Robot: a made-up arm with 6 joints.
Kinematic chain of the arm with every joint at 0, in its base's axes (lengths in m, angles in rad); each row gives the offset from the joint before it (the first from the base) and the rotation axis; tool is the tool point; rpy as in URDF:
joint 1: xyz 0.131 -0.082 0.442 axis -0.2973 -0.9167 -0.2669
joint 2: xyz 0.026 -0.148 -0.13 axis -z
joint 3: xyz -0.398 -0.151 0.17 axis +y
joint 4: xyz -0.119 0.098 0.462 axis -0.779 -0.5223 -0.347
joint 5: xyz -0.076 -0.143 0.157 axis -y
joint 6: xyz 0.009 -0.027 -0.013 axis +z
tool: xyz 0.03 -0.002 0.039 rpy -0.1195 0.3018 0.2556
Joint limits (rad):
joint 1: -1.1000..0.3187
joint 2: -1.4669..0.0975
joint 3: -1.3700..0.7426
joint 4: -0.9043..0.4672
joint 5: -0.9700..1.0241
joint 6: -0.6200..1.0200
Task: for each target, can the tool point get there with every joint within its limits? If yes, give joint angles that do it. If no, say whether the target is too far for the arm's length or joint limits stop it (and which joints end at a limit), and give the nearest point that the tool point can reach.
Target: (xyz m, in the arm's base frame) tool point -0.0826 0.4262 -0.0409
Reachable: no: joint limits stop it (at a limit: joint 1, joint 2, joint 3, joint 4, joint 5, joint 6) | nearest point -0.8880 -0.1614 0.0523 | short by 1.001 m
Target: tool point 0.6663 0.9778 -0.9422
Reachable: no: too far | nearest point 0.6955 -0.2720 0.2781 | short by 1.747 m
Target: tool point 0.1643 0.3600 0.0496
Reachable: no: joint limits stop it (at a limit: joint 1, joint 2, joint 3, joint 4) | nearest point 0.6667 -0.2759 0.2901 | short by 0.845 m
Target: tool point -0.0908 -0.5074 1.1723
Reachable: yes | joints -0.0466 -0.2443 0.3698 0.2710 -0.2498 -0.2471
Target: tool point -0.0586 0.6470 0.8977
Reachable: no: joint limits stop it (at a limit: joint 1, joint 2, joint 4, joint 5, joint 6) | nearest point -0.2211 -0.2348 1.1000 | short by 0.919 m
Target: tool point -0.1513 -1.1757 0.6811
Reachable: yes | joints 0.1616 -1.0691 -1.0567 -0.2543 -0.7665 -0.4884
